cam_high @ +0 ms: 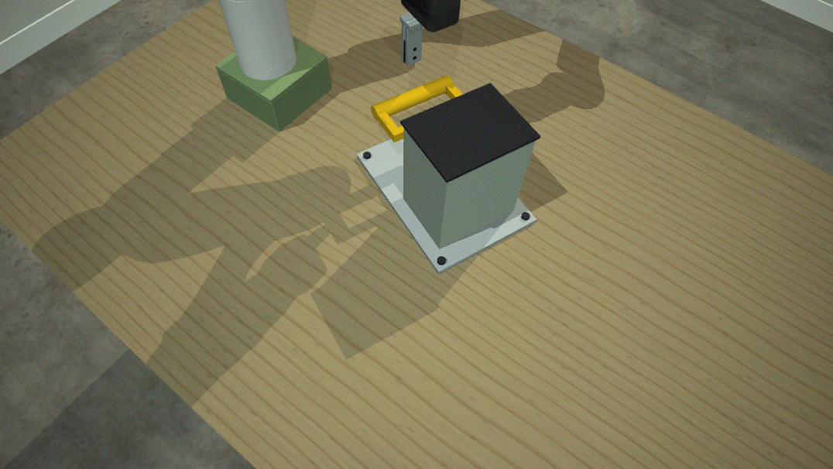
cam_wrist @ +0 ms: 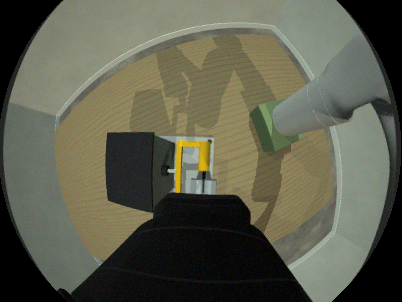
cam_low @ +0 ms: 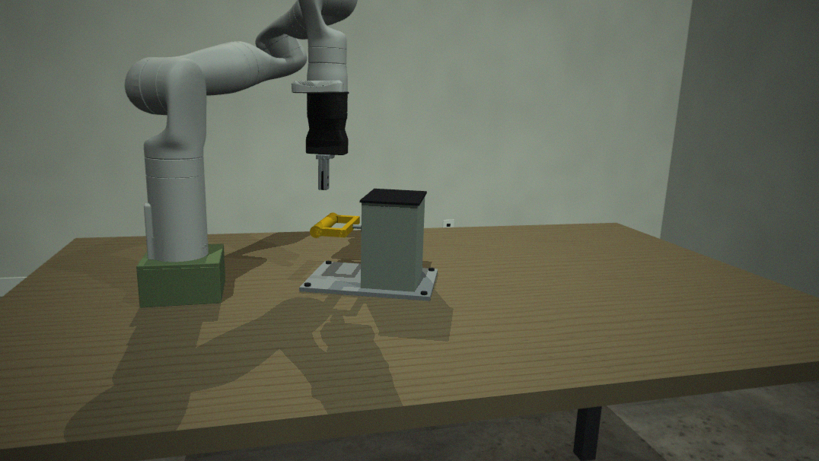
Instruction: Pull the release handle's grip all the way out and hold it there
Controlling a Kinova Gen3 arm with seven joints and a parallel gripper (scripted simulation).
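Now: the grey base plate 19 cm below my hand, 9 cm ahead of it and 2 cm to the right of it.
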